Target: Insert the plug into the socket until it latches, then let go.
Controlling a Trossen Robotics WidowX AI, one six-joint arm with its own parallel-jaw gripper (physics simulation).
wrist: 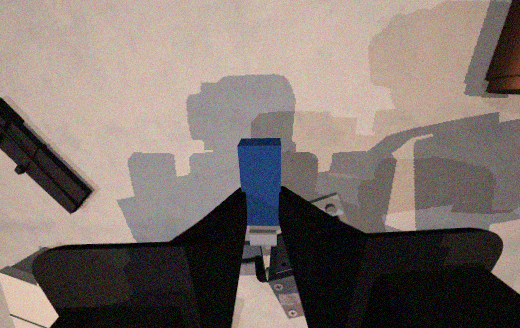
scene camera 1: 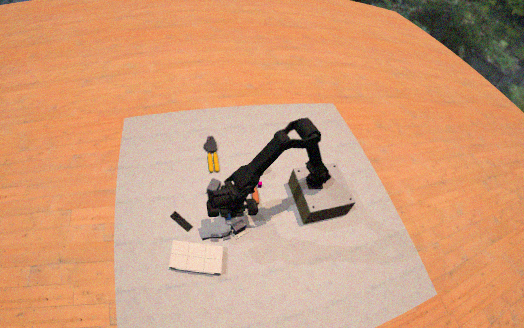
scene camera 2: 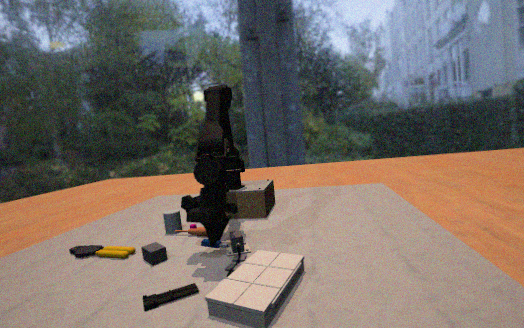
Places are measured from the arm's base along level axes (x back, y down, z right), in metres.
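Where they show: gripper, between the fingertips: point(wrist: 261, 194) point(scene camera 1: 227, 217) point(scene camera 2: 214, 245); arm's base, origin of its link: point(scene camera 1: 314, 182) point(scene camera 2: 234, 187).
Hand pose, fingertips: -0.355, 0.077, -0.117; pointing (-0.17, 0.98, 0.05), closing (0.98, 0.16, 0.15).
Note:
Things, the pixels of their top centre, and the offset from my fingertips, as dx, dy, dz. "pt": a spot on its surface instead.
- blue plug, centre of its top: point(wrist: 259, 209) point(scene camera 2: 214, 239) +0.001, -0.015, -0.001
- socket, centre of its top: point(wrist: 313, 294) point(scene camera 2: 236, 234) point(scene camera 1: 238, 225) +0.037, -0.018, -0.045
- socket's plate, a spot on its surface: point(wrist: 330, 204) pt +0.046, +0.022, -0.009
- pale tiled box, centre of its top: point(scene camera 2: 260, 273) point(scene camera 1: 196, 256) -0.121, -0.008, -0.175
- black bar, centre of its top: point(wrist: 18, 162) point(scene camera 2: 170, 290) point(scene camera 1: 181, 220) -0.187, +0.011, -0.015
- yellow-handled pliers, a spot on its surface: point(scene camera 2: 115, 252) point(scene camera 1: 209, 164) pt -0.079, +0.009, +0.270
- dark cube, centre of its top: point(scene camera 2: 153, 246) point(scene camera 1: 213, 184) -0.056, -0.008, +0.149
- grey cylinder, centre of its top: point(scene camera 2: 171, 211) +0.140, -0.043, +0.251
- orange-handled tool, centre of its top: point(scene camera 2: 193, 226) point(scene camera 1: 254, 186) +0.116, -0.005, +0.147
My gripper point(scene camera 2: 215, 242) point(wrist: 261, 194) is shut on the blue plug point(scene camera 2: 206, 242) point(wrist: 260, 170), with one finger on each side of its body. The plug's light metal end points toward the bottom of the wrist view. The socket point(scene camera 2: 236, 241) is a dark block on a light base plate with screws, right beside the gripper in the second scene view. In the wrist view the socket's plate point(wrist: 330, 204) shows in part below and right of the plug, and the right finger hides much of it. The plug's metal end appears apart from the socket.
A pale tiled box point(scene camera 1: 196, 257) point(scene camera 2: 260, 280) stands near the socket, with a dark cable between. A black bar point(scene camera 1: 181, 221) point(scene camera 2: 170, 296) point(wrist: 45, 155), yellow-handled pliers point(scene camera 1: 213, 161) point(scene camera 2: 115, 252), a dark cube point(scene camera 2: 154, 253), a grey cylinder point(scene camera 2: 172, 223) and an orange-handled tool point(scene camera 1: 256, 195) point(wrist: 506, 55) lie around.

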